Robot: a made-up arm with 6 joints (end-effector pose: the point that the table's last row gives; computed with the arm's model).
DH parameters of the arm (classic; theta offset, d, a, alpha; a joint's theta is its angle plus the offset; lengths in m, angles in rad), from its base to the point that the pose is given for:
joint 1: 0 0.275 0 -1.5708
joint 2: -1.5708 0 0.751 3.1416
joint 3: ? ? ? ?
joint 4: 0 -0.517 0 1.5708
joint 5: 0 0.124 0 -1.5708
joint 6: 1.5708 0 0 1.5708
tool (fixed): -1.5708 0 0 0
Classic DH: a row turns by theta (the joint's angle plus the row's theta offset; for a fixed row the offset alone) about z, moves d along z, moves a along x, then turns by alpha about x.
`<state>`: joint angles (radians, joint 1 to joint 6).
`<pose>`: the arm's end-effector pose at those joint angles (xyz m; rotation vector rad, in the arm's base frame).
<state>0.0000 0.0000 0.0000 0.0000 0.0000 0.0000</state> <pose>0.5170 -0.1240 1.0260 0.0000 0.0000 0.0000</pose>
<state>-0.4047 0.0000 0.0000 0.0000 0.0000 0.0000</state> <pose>0.4264 -0.3175 1.0260 0.0000 0.0000 -0.4047</pose>
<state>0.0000 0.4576 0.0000 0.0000 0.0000 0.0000</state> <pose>0.7956 -0.1240 0.7203 0.0000 0.4576 0.0000</pose>
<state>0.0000 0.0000 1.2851 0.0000 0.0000 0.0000</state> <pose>0.1457 -0.1240 1.5220 0.0000 -1.2851 0.0000</pose>
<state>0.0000 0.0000 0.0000 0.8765 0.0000 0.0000</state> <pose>0.5170 -0.0793 1.1213 -0.8765 0.0000 0.0000</pose>
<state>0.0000 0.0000 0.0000 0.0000 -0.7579 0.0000</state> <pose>0.5170 -0.1240 1.0260 0.0000 0.7579 0.0000</pose>
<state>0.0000 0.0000 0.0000 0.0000 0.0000 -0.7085</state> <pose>0.5170 -0.1240 1.0260 0.7085 0.0000 0.0000</pose>
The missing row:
joint 3: 0 0 0 -1.5708
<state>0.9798 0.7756 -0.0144 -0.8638 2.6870 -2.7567</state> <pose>0.5253 0.6383 0.3776 -2.0175 0.6989 -1.8617</pose>
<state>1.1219 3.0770 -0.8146 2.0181 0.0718 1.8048</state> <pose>-0.2245 -0.3425 -0.2038 -1.1838 0.1738 -2.1503</pose>
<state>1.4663 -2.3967 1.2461 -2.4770 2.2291 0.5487</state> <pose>-0.2013 -0.9836 -0.4585 -1.7977 -0.8581 -0.8596</pose>
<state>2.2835 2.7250 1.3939 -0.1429 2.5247 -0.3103</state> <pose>-0.1749 0.3901 -0.9182 1.4594 -0.3707 1.9779</pose>
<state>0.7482 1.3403 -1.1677 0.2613 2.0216 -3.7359</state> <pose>0.3259 0.1391 0.1147 -2.2534 -0.9606 1.0166</pose>
